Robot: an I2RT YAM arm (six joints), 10 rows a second.
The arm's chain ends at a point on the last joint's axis. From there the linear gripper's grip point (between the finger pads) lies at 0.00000 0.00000 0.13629 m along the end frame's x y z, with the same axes.
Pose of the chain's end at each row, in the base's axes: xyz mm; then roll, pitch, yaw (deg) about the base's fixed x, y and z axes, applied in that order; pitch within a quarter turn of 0, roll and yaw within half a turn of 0:
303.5 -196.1 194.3 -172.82 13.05 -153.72
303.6 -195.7 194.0 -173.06 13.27 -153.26
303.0 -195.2 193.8 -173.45 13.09 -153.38
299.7 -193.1 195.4 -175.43 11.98 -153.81
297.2 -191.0 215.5 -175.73 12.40 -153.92
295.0 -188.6 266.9 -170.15 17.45 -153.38
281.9 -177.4 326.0 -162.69 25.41 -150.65
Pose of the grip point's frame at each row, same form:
338.4 -197.9 62.6 -172.82 13.05 -153.72
338.7 -196.4 62.3 -173.06 13.27 -153.26
337.4 -195.4 61.9 -173.45 13.09 -153.38
329.8 -190.4 62.5 -175.43 11.98 -153.81
327.9 -187.3 82.8 -175.73 12.40 -153.92
341.4 -191.4 138.8 -170.15 17.45 -153.38
350.4 -185.4 208.5 -162.69 25.41 -150.65

